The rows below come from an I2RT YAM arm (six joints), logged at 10 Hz.
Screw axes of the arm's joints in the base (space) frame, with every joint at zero. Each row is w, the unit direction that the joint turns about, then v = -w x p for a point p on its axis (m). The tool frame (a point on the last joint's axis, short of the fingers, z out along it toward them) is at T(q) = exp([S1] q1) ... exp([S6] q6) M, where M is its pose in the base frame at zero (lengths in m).
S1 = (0, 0, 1, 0, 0, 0)
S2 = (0, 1, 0, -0.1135, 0, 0.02)
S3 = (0, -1, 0, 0.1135, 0, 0.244)
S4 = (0, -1, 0, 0.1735, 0, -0.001)
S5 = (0, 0, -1, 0, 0.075, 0)
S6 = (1, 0, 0, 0, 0.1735, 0)
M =
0 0 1 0.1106
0 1 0 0
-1 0 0 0.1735
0 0 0 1
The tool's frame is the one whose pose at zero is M.
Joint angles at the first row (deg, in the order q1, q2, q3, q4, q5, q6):
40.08, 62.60, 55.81, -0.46, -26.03, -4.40
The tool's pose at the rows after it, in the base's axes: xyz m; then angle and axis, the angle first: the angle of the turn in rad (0 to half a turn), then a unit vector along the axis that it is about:
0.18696 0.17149 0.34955 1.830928 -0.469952 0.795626 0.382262
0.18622 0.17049 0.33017 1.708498 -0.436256 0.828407 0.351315
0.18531 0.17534 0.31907 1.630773 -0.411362 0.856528 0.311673
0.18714 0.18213 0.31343 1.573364 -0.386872 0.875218 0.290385
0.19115 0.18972 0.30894 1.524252 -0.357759 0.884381 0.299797
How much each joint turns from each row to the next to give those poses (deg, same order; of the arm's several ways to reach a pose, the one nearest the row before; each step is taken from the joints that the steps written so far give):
0.13, -1.16, -5.30, 6.98, 9.28, -1.00
1.08, -0.60, -6.66, 10.65, 8.30, -0.38
2.04, 1.00, -3.04, 6.32, 7.81, -1.53
1.54, 2.11, -1.19, 5.55, 5.42, -0.70
0.94, 2.96, -0.70, 6.62, 2.96, 0.91

